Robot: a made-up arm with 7 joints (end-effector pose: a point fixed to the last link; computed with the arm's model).
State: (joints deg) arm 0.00 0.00 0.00 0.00 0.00 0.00 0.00
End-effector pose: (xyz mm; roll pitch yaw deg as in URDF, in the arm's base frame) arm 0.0 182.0 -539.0 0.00 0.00 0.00
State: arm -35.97 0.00 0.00 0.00 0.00 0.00 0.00
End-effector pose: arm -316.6 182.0 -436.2 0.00 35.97 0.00
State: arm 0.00 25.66 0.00 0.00 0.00 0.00 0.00
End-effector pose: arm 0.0 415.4 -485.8 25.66 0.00 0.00
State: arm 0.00 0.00 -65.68 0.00 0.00 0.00 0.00
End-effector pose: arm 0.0 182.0 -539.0 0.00 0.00 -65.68
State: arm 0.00 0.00 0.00 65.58 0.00 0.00 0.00
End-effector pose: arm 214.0 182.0 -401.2 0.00 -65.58 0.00
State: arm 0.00 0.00 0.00 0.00 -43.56 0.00 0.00
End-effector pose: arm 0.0 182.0 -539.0 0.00 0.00 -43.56
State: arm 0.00 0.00 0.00 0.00 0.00 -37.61 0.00
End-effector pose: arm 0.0 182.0 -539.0 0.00 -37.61 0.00
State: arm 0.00 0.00 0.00 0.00 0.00 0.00 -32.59
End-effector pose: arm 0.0 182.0 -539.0 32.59 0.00 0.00
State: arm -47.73 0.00 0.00 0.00 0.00 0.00 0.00
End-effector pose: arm -398.9 182.0 -362.5 0.00 47.73 0.00
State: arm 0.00 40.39 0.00 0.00 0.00 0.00 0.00
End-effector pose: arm 0.0 531.3 -410.5 40.39 0.00 0.00
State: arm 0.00 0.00 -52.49 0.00 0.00 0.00 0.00
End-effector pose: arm 0.0 182.0 -539.0 0.00 0.00 -52.49
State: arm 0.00 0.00 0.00 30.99 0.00 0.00 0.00
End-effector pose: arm 121.0 182.0 -505.5 0.00 -30.99 0.00
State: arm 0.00 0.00 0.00 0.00 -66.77 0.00 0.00
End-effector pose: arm 0.0 182.0 -539.0 0.00 0.00 -66.77
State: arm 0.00 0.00 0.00 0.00 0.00 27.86 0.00
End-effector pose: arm 0.0 182.0 -539.0 0.00 27.86 0.00
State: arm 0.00 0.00 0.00 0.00 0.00 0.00 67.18
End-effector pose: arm 0.0 182.0 -539.0 -67.18 0.00 0.00
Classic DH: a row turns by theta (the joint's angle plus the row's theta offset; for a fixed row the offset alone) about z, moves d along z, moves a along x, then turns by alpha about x. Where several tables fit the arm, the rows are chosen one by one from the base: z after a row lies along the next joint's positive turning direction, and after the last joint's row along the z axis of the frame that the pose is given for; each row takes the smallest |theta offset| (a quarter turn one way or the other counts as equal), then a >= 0, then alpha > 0; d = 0 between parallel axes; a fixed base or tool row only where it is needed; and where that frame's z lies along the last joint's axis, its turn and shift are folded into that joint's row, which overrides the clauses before.
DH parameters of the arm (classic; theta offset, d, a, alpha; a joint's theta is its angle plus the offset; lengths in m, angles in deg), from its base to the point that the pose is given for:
base (fixed): 0 0 0 90
joint 1: 90 -0.182 0 90
joint 2: 90 0 0 90
joint 3: 90 -0.304 0 90
joint 4: 0 0 0 -90
joint 5: 0 -0.235 0 -90
joint 6: -90 0 0 90
joint 7: 90 0 0 90
tool (fixed): -90 0 0 0

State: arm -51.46 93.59 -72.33 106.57 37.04 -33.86 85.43
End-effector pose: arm -113.3 432.0 -177.7 -121.74 -17.64 -33.66
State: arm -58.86 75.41 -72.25 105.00 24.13 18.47 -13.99
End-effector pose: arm -195.7 362.9 -199.1 -34.51 11.41 -63.65
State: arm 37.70 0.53 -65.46 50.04 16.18 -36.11 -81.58
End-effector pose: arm 338.3 22.4 -315.4 -148.86 -65.15 174.25
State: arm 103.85 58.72 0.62 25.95 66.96 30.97 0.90
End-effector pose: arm 234.2 623.0 163.7 -116.29 -22.33 132.45
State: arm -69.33 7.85 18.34 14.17 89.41 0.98 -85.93
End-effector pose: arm -471.4 272.6 -236.2 139.78 -18.83 89.85
